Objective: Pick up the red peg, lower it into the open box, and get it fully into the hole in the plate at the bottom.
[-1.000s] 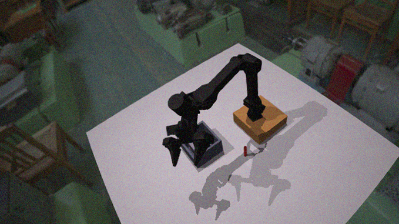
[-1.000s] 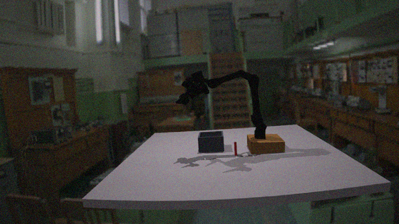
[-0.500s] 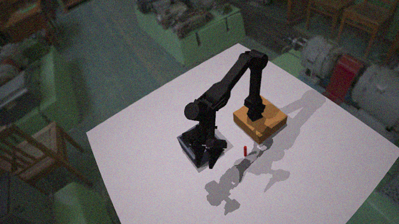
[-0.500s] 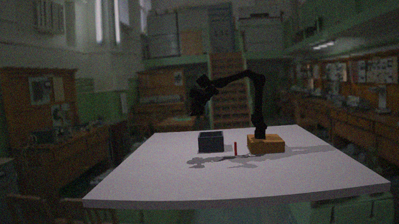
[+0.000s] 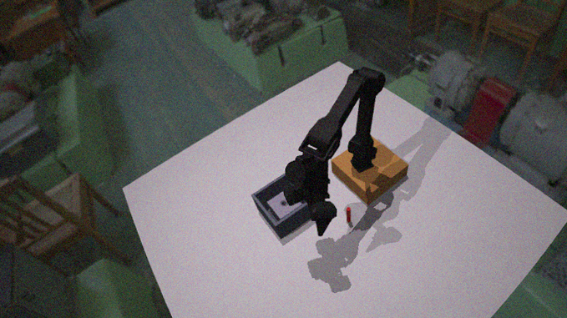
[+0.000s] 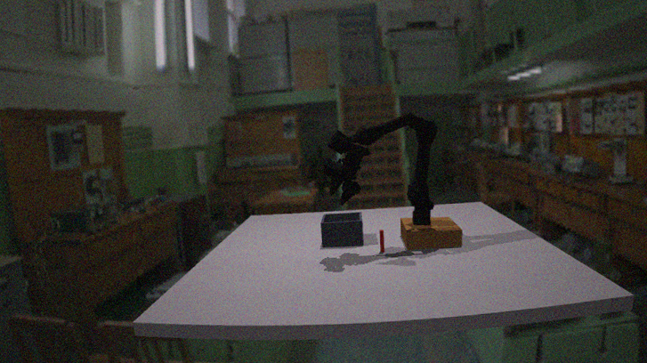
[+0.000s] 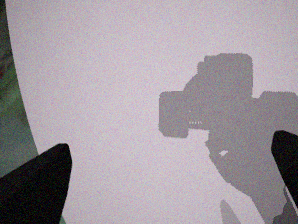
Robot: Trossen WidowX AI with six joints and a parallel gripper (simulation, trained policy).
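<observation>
Now: gripper tip 14 cm past the red peg, 8 cm to the left of it and 17 cm above it. The rest, counted from my gripper tip: dark grey box: 4 cm ahead, 22 cm to the right, 18 cm below; then light grey plate: 4 cm ahead, 22 cm to the right, 16 cm below.
</observation>
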